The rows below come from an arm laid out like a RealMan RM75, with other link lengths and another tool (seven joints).
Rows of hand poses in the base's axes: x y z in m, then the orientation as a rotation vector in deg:
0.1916, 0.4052, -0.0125, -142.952, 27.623, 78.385
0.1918, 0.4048, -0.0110, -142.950, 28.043, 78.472
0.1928, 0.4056, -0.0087, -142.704, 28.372, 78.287
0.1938, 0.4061, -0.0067, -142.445, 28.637, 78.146
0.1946, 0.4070, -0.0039, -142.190, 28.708, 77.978
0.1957, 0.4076, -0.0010, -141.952, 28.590, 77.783
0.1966, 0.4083, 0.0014, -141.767, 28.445, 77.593
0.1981, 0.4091, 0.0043, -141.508, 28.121, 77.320
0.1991, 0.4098, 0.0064, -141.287, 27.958, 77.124
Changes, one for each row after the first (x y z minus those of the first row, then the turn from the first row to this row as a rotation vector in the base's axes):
0.0002, -0.0004, 0.0015, -0.213, 0.105, -0.192
0.0012, 0.0004, 0.0038, -0.126, 0.068, -0.536
0.0022, 0.0009, 0.0058, -0.013, 0.054, -0.841
0.0030, 0.0018, 0.0086, 0.194, 0.000, -1.052
0.0041, 0.0024, 0.0115, 0.481, -0.097, -1.166
0.0050, 0.0031, 0.0139, 0.739, -0.204, -1.237
0.0065, 0.0039, 0.0168, 1.158, -0.372, -1.277
0.0075, 0.0046, 0.0189, 1.453, -0.479, -1.358

